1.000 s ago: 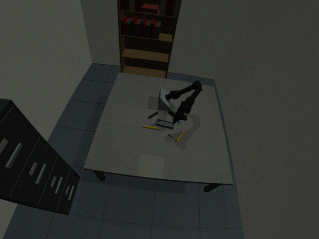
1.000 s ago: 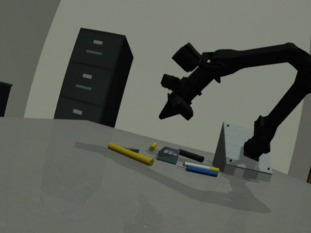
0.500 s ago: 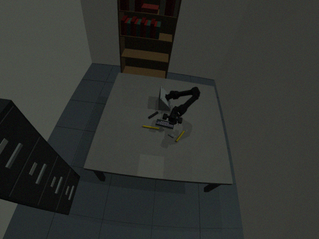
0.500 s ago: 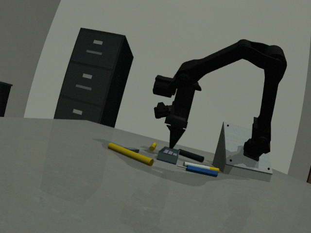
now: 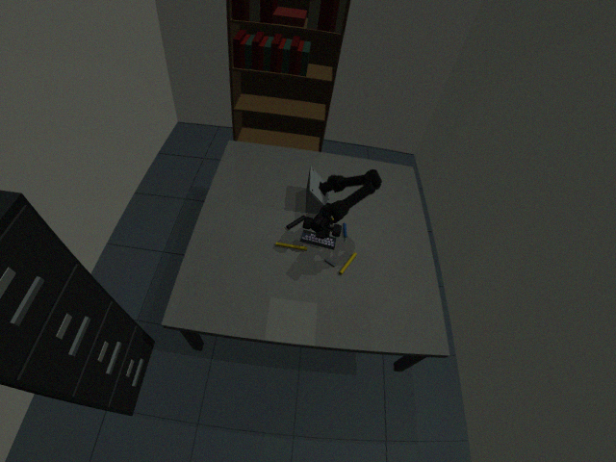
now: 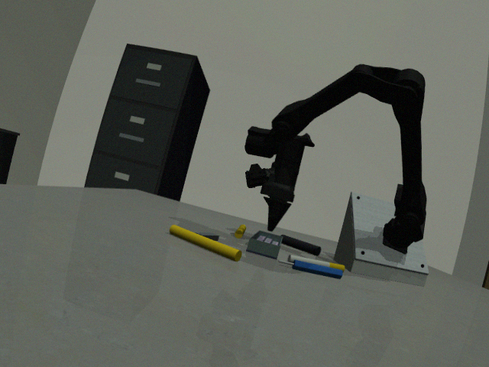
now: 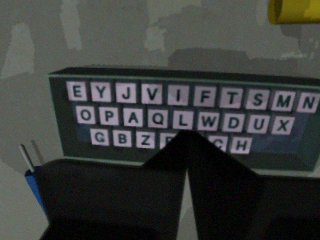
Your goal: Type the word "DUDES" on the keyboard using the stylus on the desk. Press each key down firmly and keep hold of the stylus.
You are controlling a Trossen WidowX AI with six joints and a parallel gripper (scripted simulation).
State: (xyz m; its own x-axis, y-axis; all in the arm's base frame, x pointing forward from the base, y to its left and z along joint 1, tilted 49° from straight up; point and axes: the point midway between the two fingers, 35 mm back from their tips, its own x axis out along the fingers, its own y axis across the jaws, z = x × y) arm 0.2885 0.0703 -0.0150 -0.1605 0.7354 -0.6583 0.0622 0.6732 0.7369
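The blue stylus is 130 mm to the left of my gripper tip, 70 mm behind it and 30 mm below it. Also, from my gripper tip: long yellow cylinder: 170 mm to the left, 100 mm ahead, 30 mm below; then black cylinder: 140 mm to the right, 80 mm behind, 30 mm below; then stylus tip: 140 mm to the left, 40 mm behind, 30 mm below.
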